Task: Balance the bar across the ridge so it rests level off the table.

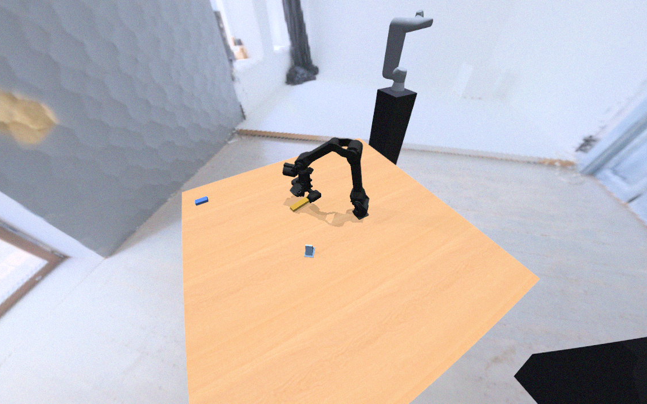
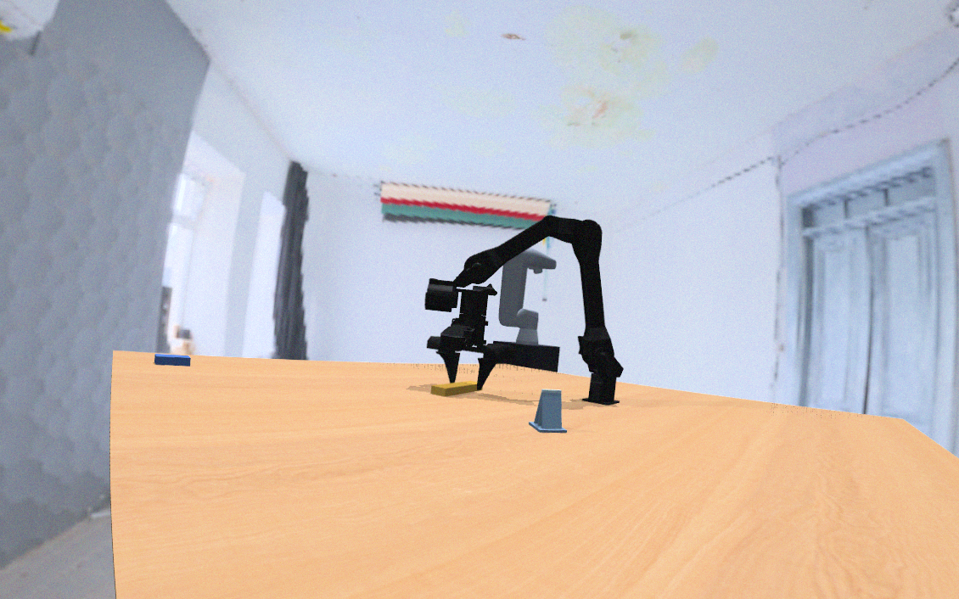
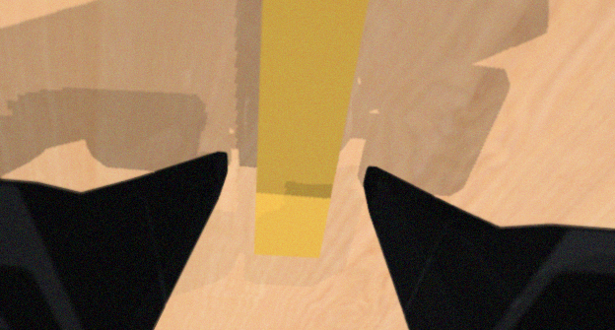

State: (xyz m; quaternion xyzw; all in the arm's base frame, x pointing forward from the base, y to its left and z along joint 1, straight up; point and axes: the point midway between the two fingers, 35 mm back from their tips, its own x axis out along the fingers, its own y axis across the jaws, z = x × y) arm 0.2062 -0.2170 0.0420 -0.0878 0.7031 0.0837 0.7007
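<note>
The yellow bar is 3 cm ahead of my gripper tip and 1 cm to the left of it. Also, from my gripper tip: small blue block (53 cm ahead, 28 cm to the right).
</note>
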